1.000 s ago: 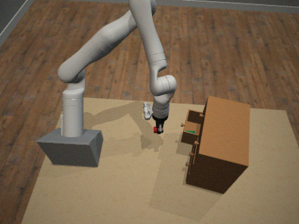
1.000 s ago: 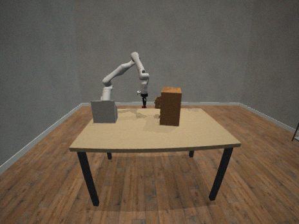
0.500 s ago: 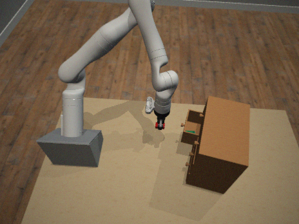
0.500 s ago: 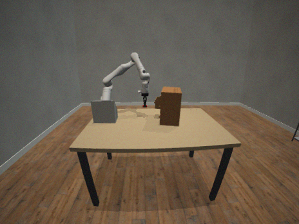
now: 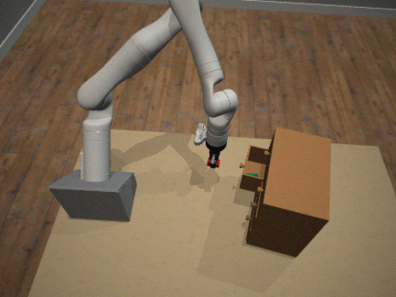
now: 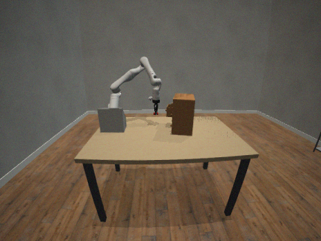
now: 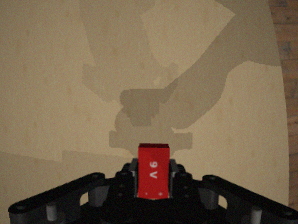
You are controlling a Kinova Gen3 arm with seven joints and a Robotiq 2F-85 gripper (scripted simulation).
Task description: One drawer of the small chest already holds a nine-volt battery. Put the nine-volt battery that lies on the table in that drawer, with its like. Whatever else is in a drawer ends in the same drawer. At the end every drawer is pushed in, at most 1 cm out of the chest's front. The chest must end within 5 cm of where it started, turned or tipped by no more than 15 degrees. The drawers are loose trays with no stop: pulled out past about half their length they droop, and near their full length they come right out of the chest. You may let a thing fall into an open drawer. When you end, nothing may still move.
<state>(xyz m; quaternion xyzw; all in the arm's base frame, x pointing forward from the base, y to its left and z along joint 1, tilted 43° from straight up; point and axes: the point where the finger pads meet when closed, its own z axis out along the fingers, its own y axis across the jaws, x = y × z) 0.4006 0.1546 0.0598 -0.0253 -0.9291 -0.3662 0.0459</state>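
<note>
The green nine-volt battery is 16 cm ahead of my hand and 6 cm to the right of it. Round my hand: red nine-volt battery 1 cm below, 1 cm ahead.
</note>
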